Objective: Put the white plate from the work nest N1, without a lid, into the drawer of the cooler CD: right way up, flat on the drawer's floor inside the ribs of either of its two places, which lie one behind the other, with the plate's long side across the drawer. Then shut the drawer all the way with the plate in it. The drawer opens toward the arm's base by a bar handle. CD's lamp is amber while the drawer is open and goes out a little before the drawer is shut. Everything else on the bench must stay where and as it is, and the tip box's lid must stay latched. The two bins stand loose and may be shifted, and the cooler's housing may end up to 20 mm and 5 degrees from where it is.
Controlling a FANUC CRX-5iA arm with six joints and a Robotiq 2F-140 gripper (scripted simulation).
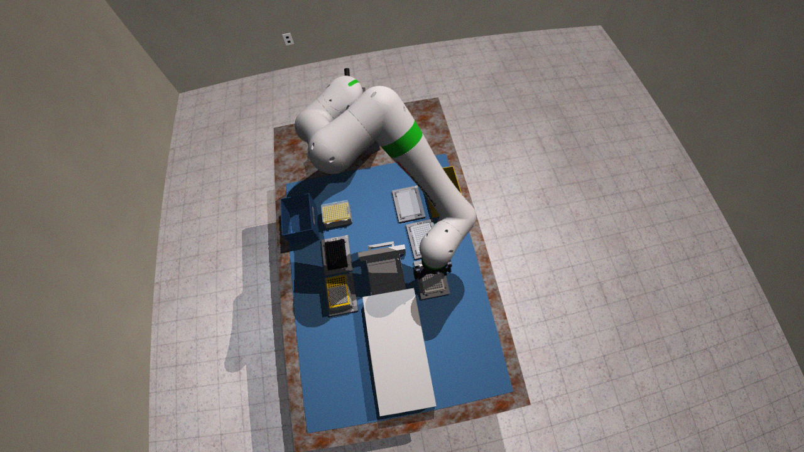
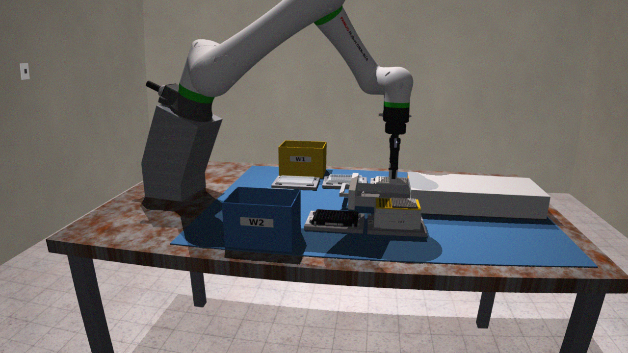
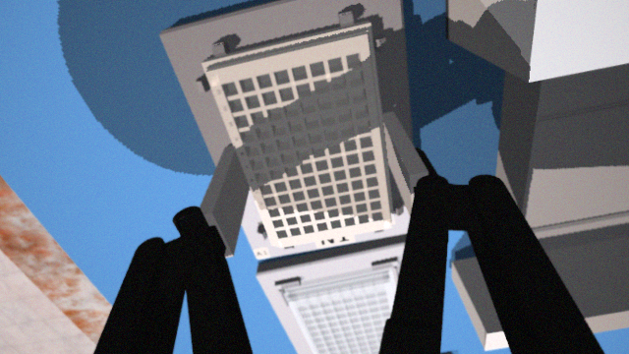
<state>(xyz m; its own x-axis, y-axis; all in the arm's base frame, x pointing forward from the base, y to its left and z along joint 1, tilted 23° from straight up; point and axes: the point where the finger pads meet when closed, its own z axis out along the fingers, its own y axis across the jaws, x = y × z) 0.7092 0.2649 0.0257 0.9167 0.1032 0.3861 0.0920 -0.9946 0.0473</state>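
My hand is 2 cm above the white plate. Round my hand: cooler CD: 17 cm to the right, 13 cm ahead; grey nest N1: 3 cm below; grey drawer: 19 cm to the right, 1 cm below.
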